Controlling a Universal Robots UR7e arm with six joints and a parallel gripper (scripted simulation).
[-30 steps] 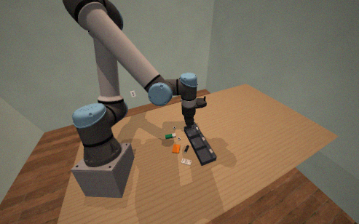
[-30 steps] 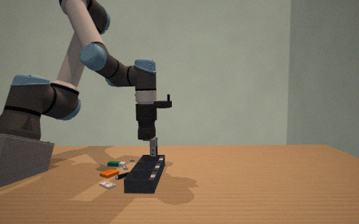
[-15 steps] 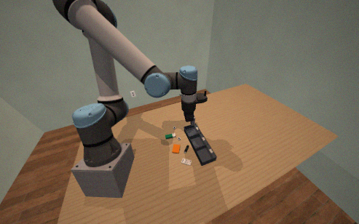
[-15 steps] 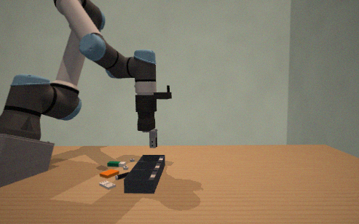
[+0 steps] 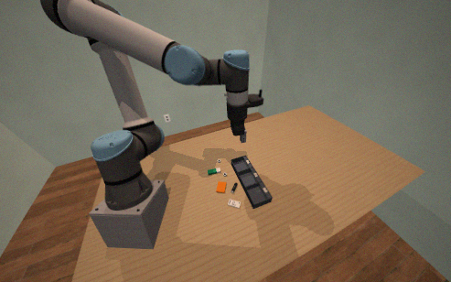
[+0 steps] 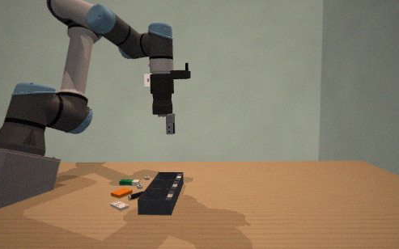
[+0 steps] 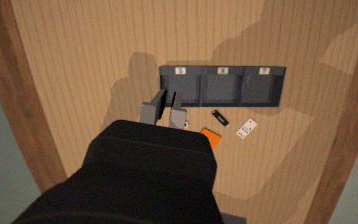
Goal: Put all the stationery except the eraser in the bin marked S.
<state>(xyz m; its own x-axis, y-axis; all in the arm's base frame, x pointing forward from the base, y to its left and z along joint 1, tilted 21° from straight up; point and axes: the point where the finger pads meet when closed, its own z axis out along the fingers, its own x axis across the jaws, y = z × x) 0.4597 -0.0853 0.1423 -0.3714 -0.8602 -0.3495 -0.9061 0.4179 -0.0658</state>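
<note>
Now: hand 19 cm above the orange block, 15 cm past it and 5 cm to the left of it. From my hand the other things lie so: black stick 18 cm below, 11 cm behind, 9 cm to the right; then dark three-compartment bin tray 17 cm below, 9 cm to the right, 3 cm behind; then green-and-white stick 19 cm below, 13 cm behind, 4 cm to the left.
</note>
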